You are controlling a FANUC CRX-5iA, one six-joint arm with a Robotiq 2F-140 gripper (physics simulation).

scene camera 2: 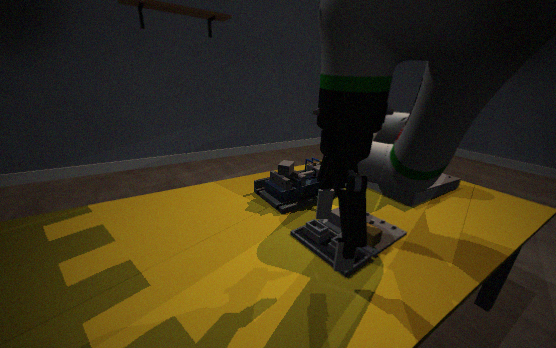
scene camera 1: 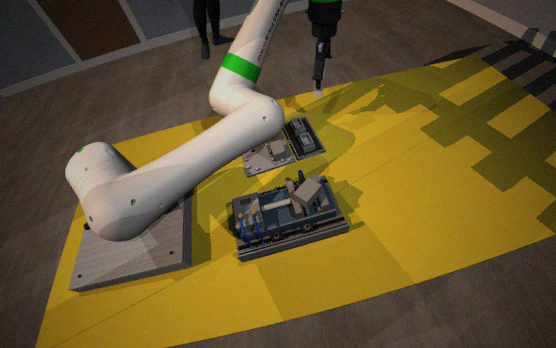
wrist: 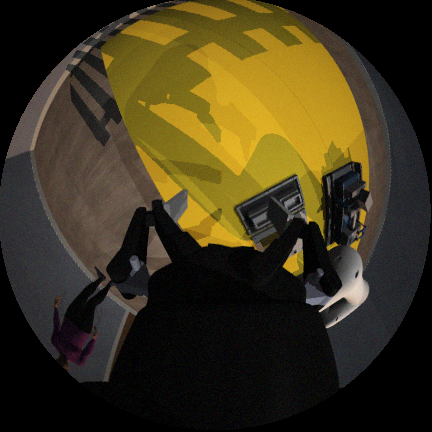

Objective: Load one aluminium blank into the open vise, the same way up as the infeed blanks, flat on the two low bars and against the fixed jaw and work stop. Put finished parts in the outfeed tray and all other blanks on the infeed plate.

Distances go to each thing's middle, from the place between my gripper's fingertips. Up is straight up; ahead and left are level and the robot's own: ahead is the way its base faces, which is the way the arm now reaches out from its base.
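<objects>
From my hand: infeed plate (scene camera 1: 260, 157), 27 cm behind, 12 cm below, 8 cm to the right; outfeed tray (scene camera 2: 322, 252), 9 cm to the right, 12 cm behind, 12 cm below.
</objects>
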